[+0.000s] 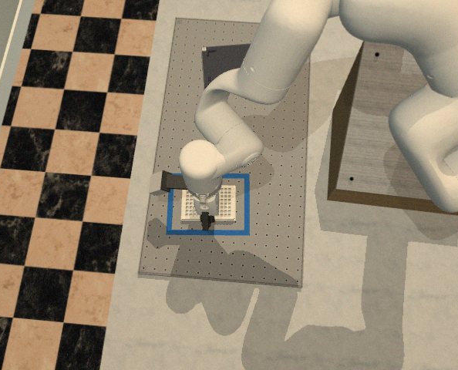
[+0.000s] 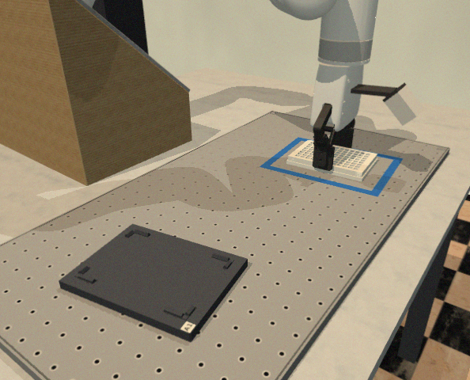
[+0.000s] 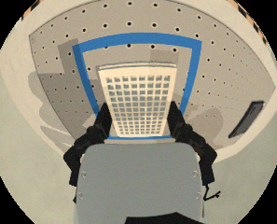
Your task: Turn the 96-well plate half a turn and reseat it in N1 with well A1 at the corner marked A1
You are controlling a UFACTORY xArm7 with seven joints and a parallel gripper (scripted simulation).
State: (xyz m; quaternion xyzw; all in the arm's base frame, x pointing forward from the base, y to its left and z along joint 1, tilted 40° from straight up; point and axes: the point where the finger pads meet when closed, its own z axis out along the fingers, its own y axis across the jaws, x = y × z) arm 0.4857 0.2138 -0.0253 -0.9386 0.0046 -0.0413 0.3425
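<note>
Now: the white 96-well plate 1 cm below my hand. Round my hand: dark plate nest N1: 5 cm behind, 38 cm to the right, 1 cm below; then A1 label: 3 cm ahead, 42 cm to the right, 1 cm below.
</note>
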